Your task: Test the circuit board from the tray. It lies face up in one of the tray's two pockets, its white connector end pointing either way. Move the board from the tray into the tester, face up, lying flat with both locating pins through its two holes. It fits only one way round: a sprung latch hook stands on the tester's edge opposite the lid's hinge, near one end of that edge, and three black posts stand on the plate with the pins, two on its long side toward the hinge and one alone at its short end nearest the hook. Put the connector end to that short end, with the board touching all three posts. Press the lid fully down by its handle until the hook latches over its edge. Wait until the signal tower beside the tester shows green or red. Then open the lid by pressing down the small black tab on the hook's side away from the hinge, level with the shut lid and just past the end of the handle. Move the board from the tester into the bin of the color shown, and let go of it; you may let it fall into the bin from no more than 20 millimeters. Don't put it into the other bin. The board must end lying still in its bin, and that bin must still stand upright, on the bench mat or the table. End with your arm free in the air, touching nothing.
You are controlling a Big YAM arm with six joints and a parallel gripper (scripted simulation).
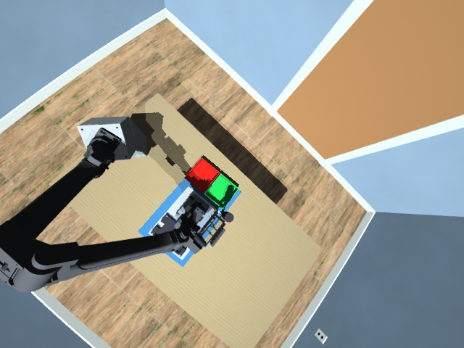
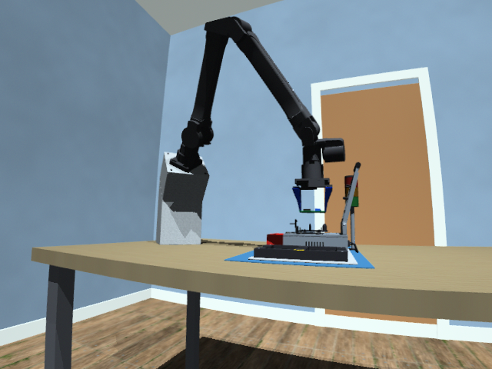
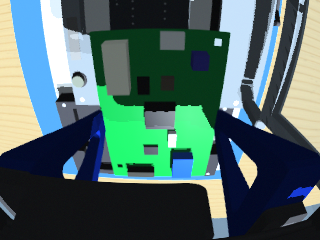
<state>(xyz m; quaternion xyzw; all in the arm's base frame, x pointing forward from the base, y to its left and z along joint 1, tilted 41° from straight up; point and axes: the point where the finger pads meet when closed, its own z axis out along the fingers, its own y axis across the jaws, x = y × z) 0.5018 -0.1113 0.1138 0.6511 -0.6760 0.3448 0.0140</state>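
The tester plate is 60 mm to the left of my hand, 60 mm below it and 10 mm ahead of it. Also, from my hand: green circuit board (right at my hand); then black latch hook (130 mm to the left, 50 mm behind, 40 mm below); then tester lid (120 mm ahead, 50 mm above, 30 mm to the left).
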